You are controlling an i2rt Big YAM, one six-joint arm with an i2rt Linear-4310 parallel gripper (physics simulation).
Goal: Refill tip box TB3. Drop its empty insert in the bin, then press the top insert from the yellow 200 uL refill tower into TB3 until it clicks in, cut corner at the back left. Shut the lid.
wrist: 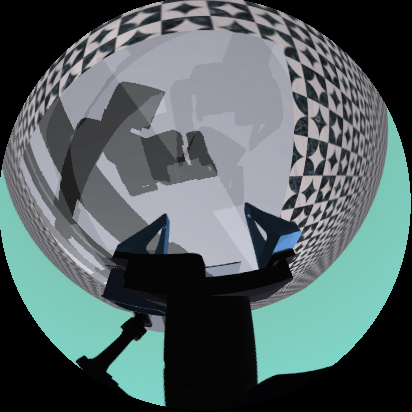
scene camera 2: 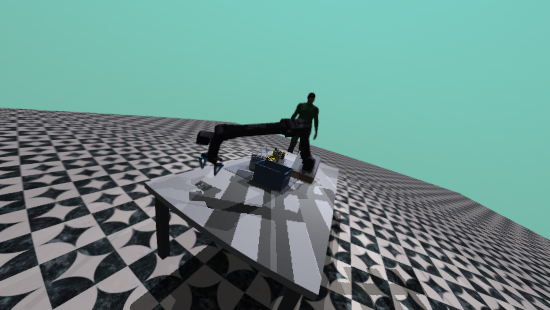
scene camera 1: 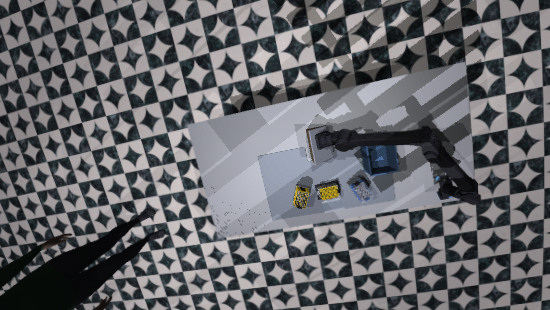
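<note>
My gripper [scene camera 1: 439, 185] [scene camera 2: 209, 165] [wrist: 204, 211] is open and empty, above the table's right end in scene camera 1. It is well to the right of the blue bin [scene camera 1: 382, 159] [scene camera 2: 271, 175]. A yellow speckled block [scene camera 1: 301, 197], a yellow-topped box [scene camera 1: 328, 192] and a grey-white box with blue edges [scene camera 1: 362, 190] stand in a row on the mat [scene camera 1: 280, 167]. They are too small to tell which is TB3 or the refill tower. Labels, inserts, lids and cut corners are not readable. The bin's inside is mostly in shadow. None of these shows in the wrist view.
The arm's base stands on a brown-edged board [scene camera 1: 310, 146] [scene camera 2: 303, 177] beside the mat. The arm reaches past the bin's far side in scene camera 1. The table [scene camera 1: 220, 150] [scene camera 2: 240, 225] [wrist: 220, 200] carries shadows. A person [scene camera 1: 75, 265] [scene camera 2: 307, 112] stands beyond its left end.
</note>
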